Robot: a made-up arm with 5 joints.
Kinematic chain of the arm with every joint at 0, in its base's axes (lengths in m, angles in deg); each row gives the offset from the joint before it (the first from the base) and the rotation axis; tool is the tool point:
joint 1: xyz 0 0 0.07 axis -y
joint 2: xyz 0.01 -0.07 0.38 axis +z
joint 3: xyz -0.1 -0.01 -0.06 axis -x
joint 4: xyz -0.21 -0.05 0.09 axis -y
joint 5: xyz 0 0.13 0.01 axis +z
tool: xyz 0 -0.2 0.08
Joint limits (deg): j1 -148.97..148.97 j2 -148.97..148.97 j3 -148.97..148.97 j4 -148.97..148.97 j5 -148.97..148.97
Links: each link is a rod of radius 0.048 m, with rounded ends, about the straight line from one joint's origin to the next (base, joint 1, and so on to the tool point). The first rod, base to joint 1, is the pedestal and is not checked.
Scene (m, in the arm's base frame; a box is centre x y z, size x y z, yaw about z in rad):
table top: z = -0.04
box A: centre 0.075 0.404 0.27 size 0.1 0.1 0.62 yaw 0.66
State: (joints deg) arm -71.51 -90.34 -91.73 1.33 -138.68
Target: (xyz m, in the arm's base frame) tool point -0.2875 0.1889 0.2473
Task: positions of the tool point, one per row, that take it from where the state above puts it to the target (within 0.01 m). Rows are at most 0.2 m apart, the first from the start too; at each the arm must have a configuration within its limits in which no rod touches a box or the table.
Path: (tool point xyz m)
1: 0.3751 0.3216 0.5364
2: 0.2821 0.2370 0.6310
3: 0.1905 0.1286 0.6889
4: 0.1112 0.0073 0.7058
5: -0.0759 0.0411 0.6559
6: -0.2180 0.0881 0.5441
7: -0.2912 0.1403 0.3963
8: -0.2875 0.1889 0.2473

